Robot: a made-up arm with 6 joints. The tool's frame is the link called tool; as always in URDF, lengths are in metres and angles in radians. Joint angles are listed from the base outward. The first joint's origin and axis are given. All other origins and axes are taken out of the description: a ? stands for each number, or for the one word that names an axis. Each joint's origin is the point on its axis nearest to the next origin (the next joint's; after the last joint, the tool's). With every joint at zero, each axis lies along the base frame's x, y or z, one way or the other. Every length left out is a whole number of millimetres.
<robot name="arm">
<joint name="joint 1" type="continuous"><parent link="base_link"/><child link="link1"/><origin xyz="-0.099 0 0.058"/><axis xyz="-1 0 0"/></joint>
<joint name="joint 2" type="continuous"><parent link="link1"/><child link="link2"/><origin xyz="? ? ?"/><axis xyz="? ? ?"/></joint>
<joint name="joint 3" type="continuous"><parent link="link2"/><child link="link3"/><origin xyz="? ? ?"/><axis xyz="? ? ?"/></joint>
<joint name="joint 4" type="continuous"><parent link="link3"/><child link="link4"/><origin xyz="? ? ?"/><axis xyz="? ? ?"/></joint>
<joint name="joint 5" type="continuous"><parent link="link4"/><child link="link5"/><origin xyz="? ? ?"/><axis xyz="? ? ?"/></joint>
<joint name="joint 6" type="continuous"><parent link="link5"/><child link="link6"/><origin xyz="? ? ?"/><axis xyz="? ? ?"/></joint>
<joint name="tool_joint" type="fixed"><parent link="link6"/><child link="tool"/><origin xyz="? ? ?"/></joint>
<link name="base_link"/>
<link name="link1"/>
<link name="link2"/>
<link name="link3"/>
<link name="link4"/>
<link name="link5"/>
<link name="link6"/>
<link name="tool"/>
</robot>
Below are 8 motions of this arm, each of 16 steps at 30 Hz.
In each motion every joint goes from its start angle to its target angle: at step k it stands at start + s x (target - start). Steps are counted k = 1, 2, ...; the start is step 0. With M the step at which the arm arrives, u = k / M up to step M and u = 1 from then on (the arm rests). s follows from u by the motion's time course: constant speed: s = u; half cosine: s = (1 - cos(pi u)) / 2; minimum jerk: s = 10 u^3 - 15 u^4 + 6 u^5.
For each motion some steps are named. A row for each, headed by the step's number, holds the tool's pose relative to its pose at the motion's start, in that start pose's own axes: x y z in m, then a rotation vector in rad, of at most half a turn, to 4 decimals.
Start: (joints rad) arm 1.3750 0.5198 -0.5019 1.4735 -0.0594 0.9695
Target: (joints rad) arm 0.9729 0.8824 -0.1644 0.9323 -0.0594 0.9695
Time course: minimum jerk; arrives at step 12
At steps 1, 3, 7, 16:
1: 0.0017 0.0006 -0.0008 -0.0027 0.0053 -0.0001
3: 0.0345 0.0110 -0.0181 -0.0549 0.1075 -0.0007
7: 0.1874 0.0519 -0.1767 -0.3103 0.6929 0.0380
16: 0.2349 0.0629 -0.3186 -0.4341 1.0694 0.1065

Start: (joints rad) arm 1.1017 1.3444 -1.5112 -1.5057 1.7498 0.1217
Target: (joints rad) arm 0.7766 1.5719 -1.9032 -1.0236 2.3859 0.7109
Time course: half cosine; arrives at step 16
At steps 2, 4, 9, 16:
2: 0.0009 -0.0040 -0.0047 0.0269 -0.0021 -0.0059
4: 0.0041 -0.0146 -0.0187 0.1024 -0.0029 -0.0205
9: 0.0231 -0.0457 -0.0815 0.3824 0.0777 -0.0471
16: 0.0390 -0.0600 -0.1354 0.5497 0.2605 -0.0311

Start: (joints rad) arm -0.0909 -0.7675 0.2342 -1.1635 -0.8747 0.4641
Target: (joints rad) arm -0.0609 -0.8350 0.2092 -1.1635 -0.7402 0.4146
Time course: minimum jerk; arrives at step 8
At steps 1, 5, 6, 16:
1: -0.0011 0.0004 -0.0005 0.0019 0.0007 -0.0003
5: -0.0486 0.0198 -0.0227 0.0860 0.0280 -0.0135
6: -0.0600 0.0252 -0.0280 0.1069 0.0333 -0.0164
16: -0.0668 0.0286 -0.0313 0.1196 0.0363 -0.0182

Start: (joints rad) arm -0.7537 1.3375 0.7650 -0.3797 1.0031 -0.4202
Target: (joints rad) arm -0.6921 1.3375 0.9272 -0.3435 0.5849 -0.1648
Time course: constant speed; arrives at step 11
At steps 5, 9, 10, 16:
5: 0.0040 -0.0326 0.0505 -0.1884 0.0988 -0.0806
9: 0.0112 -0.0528 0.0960 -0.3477 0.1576 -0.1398
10: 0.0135 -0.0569 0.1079 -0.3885 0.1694 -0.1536
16: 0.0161 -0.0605 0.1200 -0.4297 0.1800 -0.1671

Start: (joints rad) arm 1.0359 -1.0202 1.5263 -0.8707 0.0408 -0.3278
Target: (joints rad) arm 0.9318 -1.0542 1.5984 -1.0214 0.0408 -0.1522
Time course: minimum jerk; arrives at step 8
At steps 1, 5, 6, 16:
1: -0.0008 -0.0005 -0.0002 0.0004 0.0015 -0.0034
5: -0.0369 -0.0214 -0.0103 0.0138 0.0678 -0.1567
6: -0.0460 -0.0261 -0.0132 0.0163 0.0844 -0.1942
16: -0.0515 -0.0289 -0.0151 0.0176 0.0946 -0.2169

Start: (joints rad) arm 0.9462 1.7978 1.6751 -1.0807 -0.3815 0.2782
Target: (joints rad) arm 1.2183 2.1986 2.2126 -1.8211 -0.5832 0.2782
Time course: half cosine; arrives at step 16
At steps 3, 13, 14, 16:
3: 0.0379 -0.0090 -0.0073 -0.0315 0.0260 0.0566
13: 0.3338 0.0454 -0.0796 -0.4401 0.1272 0.5155
14: 0.3448 0.0540 -0.0831 -0.4672 0.1269 0.5331
16: 0.3534 0.0614 -0.0859 -0.4899 0.1264 0.5467

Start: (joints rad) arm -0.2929 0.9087 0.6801 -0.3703 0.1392 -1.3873
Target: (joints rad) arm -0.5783 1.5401 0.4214 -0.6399 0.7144 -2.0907
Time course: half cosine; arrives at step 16
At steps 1, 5, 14, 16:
1: -0.0013 -0.0017 -0.0001 0.0082 -0.0091 0.0074
5: -0.0260 -0.0399 -0.0020 0.1790 -0.2163 0.1640
14: -0.0633 -0.2037 -0.0207 0.6253 -0.9912 0.5009
16: -0.0626 -0.2131 -0.0230 0.6418 -1.0308 0.5058

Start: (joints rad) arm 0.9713 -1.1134 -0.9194 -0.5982 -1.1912 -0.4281
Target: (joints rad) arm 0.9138 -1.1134 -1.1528 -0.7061 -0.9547 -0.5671
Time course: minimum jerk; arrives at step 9
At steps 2, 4, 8, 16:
2: 0.0021 0.0000 -0.0048 0.0367 0.0047 0.0131
4: 0.0102 0.0025 -0.0238 0.1922 0.0194 0.0647
8: 0.0214 0.0151 -0.0528 0.4844 0.0248 0.1439
16: 0.0216 0.0154 -0.0533 0.4902 0.0246 0.1452

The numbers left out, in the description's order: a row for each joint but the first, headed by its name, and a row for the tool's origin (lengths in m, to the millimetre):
joint 2: xyz 0 0.391 0.112, axis 0 1 0
joint 3: xyz 0.276 0 0.316, axis 0 0 1
joint 4: xyz -0.076 -0.064 0, axis 0 -1 0
joint 5: xyz -0.228 0 0.26, axis 1 0 0
joint 6: xyz 0 -0.226 -0.053, axis 0 0 -1
tool: xyz 0.144 -0.008 0

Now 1 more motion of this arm.
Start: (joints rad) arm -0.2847 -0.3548 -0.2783 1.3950 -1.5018 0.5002
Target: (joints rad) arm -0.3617 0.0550 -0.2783 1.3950 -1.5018 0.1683
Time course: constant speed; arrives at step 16
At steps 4, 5, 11, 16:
4: 0.0298 0.0614 0.0021 -0.0058 -0.0052 0.1869
5: 0.0360 0.0771 0.0024 -0.0070 -0.0063 0.2337
11: 0.0622 0.1727 0.0027 -0.0128 -0.0110 0.5143
16: 0.0699 0.2519 0.0013 -0.0150 -0.0133 0.7483

